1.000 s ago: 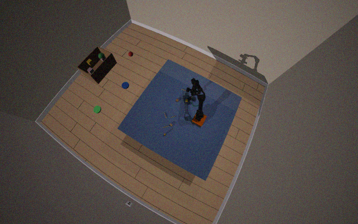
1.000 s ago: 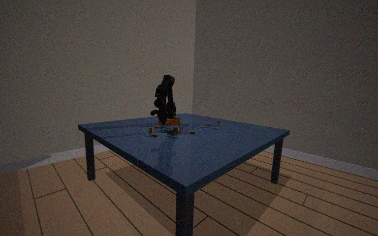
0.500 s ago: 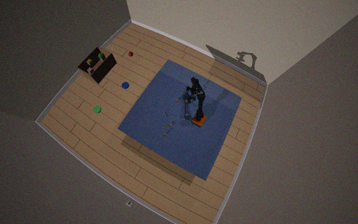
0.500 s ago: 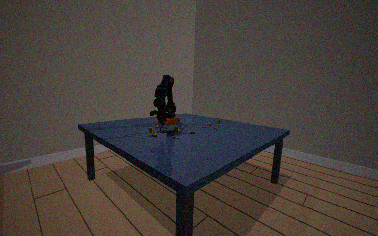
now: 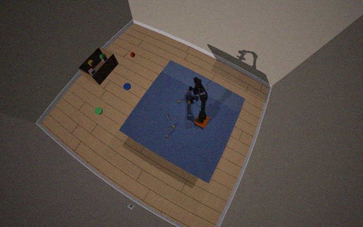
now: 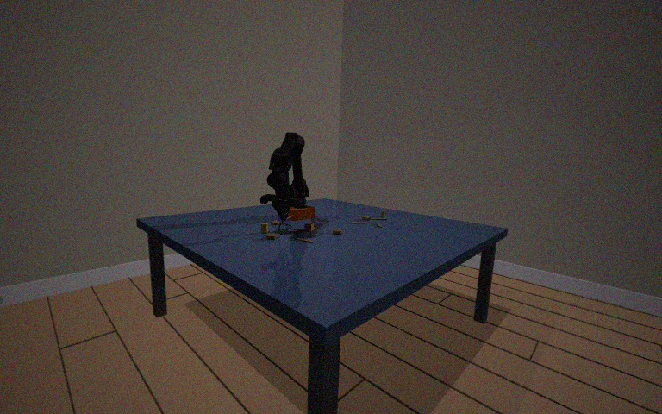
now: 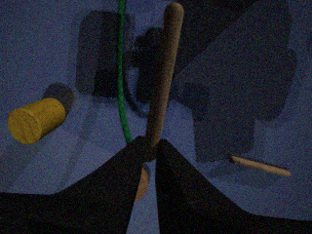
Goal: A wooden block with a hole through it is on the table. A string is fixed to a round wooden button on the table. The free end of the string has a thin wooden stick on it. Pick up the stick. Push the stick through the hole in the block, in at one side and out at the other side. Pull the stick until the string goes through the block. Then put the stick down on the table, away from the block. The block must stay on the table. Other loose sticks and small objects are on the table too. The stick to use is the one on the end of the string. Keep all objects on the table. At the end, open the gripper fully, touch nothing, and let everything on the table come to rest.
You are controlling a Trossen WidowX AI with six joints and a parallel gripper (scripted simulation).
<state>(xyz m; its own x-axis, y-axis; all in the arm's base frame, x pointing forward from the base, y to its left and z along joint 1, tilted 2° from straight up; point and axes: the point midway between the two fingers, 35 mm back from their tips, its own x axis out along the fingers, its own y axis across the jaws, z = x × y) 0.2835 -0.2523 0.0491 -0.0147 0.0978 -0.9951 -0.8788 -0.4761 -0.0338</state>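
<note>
Now: gripper tip 13 cm to the right of the yellow wooden block, 4 cm above it and 1 cm past it. Also, from my gripper tip: thin wooden stick (1 cm to the left, 1 cm behind); then yellow cylinder (7 cm behind, 5 cm to the right, 4 cm below).
</note>
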